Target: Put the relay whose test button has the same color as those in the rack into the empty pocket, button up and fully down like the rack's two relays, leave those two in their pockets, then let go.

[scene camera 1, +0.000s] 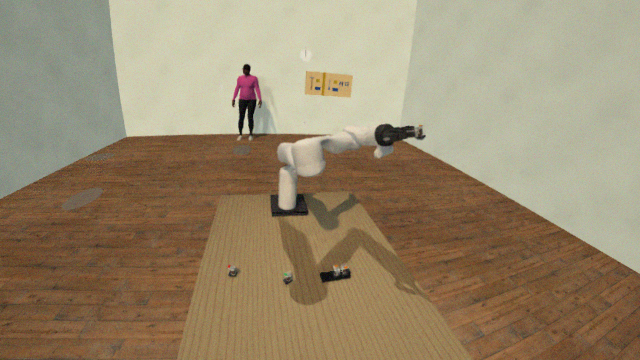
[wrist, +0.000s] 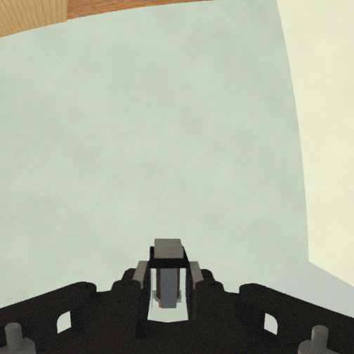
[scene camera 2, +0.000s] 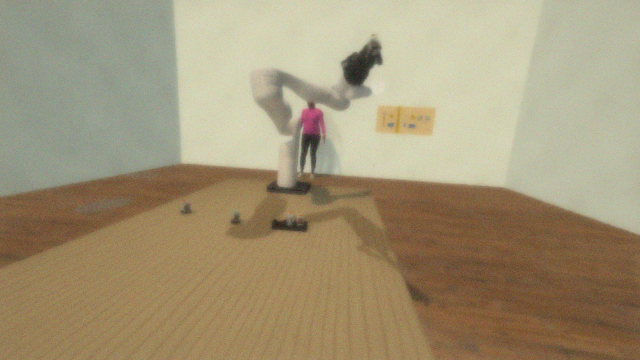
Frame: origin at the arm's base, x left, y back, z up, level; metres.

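Where they show: gripper, fingertip midpoint: [scene camera 1: 419,132] [scene camera 2: 374,44]; arm's base, origin of the base link: [scene camera 1: 287,205] [scene camera 2: 286,185].
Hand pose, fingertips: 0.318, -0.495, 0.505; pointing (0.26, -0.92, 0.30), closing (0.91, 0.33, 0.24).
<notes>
Each offset is from my fingertips to the top centre of the thing, as dx, dy, dz. Level surfaces: height alone.
My gripper [scene camera 1: 419,132] [scene camera 2: 375,46] [wrist: 167,276] is shut on a relay @[-0.001, +0.001, +0.025] [scene camera 1: 420,131] [scene camera 2: 374,40] [wrist: 169,290], high in the air at the right, well above the mat. A bit of orange shows on the held relay in the wrist view. The black rack @[-0.207, +0.000, -0.508] [scene camera 1: 327,276] [scene camera 2: 281,225] lies on the mat, with two orange-button relays @[-0.207, +0.000, -0.483] [scene camera 1: 340,271] @[-0.176, +0.001, -0.483] [scene camera 2: 295,220] standing in its right part; its left part holds no relay. A green-button relay @[-0.380, +0.004, -0.488] [scene camera 1: 287,277] [scene camera 2: 235,217] stands left of the rack. A red-button relay @[-0.571, +0.058, -0.488] [scene camera 1: 232,270] [scene camera 2: 186,208] stands farther left.
The tan mat @[dz -0.532] [scene camera 1: 250,320] [scene camera 2: 225,300] lies on a wooden floor, under the rack and loose relays. The arm's black base [scene camera 1: 289,212] [scene camera 2: 288,189] stands on it behind them. A person [scene camera 1: 247,92] [scene camera 2: 312,125] stands by the back wall.
</notes>
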